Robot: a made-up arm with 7 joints. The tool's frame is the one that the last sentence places. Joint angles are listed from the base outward.
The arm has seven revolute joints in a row. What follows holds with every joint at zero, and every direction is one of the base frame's. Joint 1 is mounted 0.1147 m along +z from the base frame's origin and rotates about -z. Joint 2 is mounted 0.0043 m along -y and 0.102 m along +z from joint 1 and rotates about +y. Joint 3 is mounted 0.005 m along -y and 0.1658 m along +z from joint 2 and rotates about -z. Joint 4 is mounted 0.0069 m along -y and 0.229 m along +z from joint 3 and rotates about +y. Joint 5 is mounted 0.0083 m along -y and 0.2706 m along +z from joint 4 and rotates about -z. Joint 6 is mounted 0.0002 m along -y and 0.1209 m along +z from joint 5 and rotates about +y. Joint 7 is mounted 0.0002 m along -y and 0.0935 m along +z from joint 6 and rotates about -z. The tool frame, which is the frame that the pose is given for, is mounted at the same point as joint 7; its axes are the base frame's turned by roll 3.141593, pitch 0 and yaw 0 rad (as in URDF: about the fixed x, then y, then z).
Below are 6 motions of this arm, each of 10 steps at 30 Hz.
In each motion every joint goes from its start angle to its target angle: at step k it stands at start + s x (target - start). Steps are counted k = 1, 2, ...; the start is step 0. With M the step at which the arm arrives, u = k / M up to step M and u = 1 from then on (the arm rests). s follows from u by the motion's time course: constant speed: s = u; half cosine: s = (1 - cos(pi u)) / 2; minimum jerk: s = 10 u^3 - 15 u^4 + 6 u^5.
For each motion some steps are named. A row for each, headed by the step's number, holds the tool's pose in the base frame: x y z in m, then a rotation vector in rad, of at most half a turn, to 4 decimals.
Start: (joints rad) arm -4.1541 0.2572 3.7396 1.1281 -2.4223 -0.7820 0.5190
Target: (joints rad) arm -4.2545 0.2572 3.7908 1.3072 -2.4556 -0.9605 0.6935
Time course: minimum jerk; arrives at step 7
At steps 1, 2, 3, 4, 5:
1: 0.3355 0.0007 0.8257 -0.7415 -1.3639 0.7150
2: 0.3401 0.0049 0.8147 -0.7400 -1.3201 0.7494
3: 0.3477 0.0126 0.7944 -0.7362 -1.2393 0.8135
4: 0.3552 0.0216 0.7699 -0.7301 -1.1434 0.8904
5: 0.3601 0.0290 0.7491 -0.7233 -1.0620 0.9562

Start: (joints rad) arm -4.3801 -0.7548 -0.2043 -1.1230 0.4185 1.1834 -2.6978
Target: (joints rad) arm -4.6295 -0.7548 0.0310 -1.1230 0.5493 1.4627 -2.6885
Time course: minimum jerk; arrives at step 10
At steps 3, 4, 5, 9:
3: 0.0838 0.6929 0.4616 2.1451 1.1480 -0.1399
4: 0.0670 0.6920 0.4607 2.1464 1.1640 -0.0595
5: 0.0471 0.6903 0.4596 2.1450 1.1848 0.0364
9: -0.0059 0.6816 0.4571 2.1242 1.2502 0.2976

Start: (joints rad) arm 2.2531 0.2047 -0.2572 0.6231 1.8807 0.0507 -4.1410
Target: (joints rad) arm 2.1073 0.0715 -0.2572 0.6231 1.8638 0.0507 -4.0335
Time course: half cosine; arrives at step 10
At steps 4, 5, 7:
4: -0.2004 -0.3472 0.9526 -2.4354 -0.3392 -0.5823
5: -0.1838 -0.3391 0.9606 -2.4476 -0.3500 -0.5512
7: -0.1534 -0.3219 0.9750 -2.4712 -0.3711 -0.4932

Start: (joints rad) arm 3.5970 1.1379 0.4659 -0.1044 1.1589 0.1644 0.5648
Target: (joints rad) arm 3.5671 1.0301 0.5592 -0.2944 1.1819 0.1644 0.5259
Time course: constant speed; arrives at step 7
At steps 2, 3, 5, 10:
2: -0.6729 0.3244 0.6756 2.2738 0.5110 0.8613
3: -0.6646 0.3088 0.6961 2.3173 0.5271 0.8484
5: -0.6461 0.2763 0.7349 2.4040 0.5597 0.8217
10: -0.6254 0.2424 0.7707 2.4900 0.5926 0.7938

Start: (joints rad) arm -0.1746 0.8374 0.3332 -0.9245 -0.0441 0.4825 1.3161
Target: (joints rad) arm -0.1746 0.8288 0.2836 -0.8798 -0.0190 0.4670 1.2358
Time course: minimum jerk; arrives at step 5
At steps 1, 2, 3, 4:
1: 0.2852 0.1435 0.9466 2.1017 -1.7113 -0.2089
2: 0.2887 0.1383 0.9486 2.1263 -1.6890 -0.2300
3: 0.2936 0.1312 0.9511 2.1604 -1.6569 -0.2594
4: 0.2972 0.1262 0.9527 2.1844 -1.6335 -0.2801

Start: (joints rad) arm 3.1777 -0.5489 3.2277 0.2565 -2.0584 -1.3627 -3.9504
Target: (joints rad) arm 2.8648 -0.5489 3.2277 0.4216 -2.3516 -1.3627 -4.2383
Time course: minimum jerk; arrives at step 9
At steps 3, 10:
3: 0.5393 -0.0816 0.7964 -1.3908 0.7161 1.5778
10: 0.5776 0.0707 0.7362 -1.3281 0.2363 1.8227

